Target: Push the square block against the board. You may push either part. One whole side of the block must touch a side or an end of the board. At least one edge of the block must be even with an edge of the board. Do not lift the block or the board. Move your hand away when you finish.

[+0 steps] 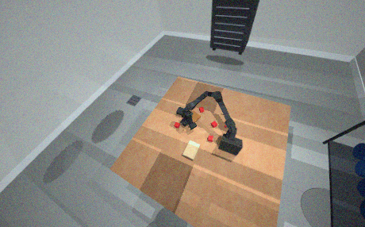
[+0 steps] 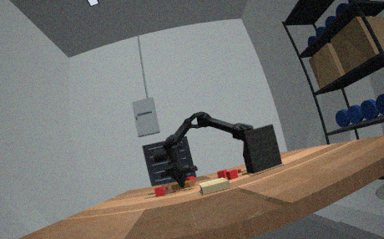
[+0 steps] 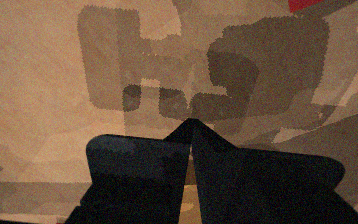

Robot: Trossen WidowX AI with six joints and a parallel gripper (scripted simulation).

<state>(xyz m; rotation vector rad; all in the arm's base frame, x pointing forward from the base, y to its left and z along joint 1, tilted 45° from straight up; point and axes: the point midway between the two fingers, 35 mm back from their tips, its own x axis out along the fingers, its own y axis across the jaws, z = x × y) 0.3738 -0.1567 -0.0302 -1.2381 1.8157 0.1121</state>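
Right now the square block is 1 cm behind my gripper tip, 10 cm to the right of it and 1 cm above it. Also, from my gripper tip: board: 10 cm behind, 24 cm to the left, 1 cm above.
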